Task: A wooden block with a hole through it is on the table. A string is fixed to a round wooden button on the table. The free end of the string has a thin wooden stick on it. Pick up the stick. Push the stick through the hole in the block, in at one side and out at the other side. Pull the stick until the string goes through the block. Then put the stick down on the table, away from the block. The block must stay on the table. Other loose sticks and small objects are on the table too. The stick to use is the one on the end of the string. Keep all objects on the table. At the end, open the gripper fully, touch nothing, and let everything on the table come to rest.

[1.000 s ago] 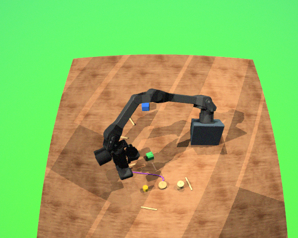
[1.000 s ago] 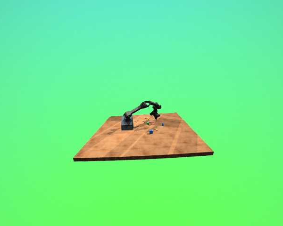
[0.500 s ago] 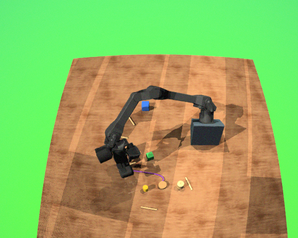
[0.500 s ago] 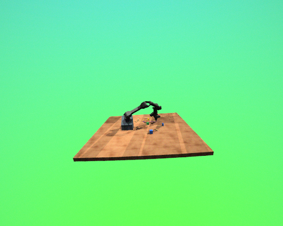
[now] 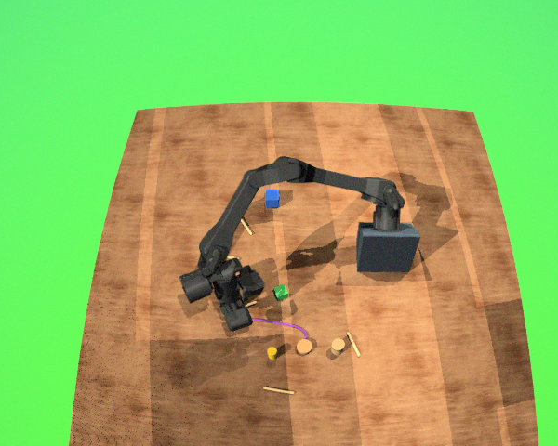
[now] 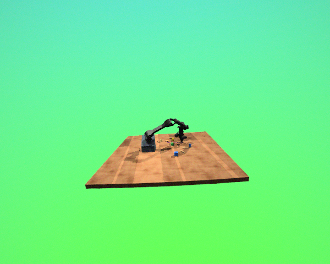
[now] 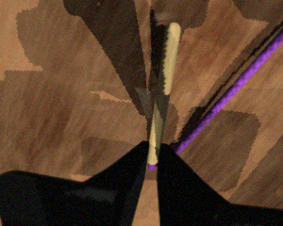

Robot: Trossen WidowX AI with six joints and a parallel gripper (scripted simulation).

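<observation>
The green block is 13 cm behind my gripper tip and 4 cm to the right of it. Round my gripper tip: yellow cylinder: 10 cm behind, 13 cm to the left; then thin wooden stick: 1 cm behind; then small blue block: 7 cm ahead, 15 cm to the right.
</observation>
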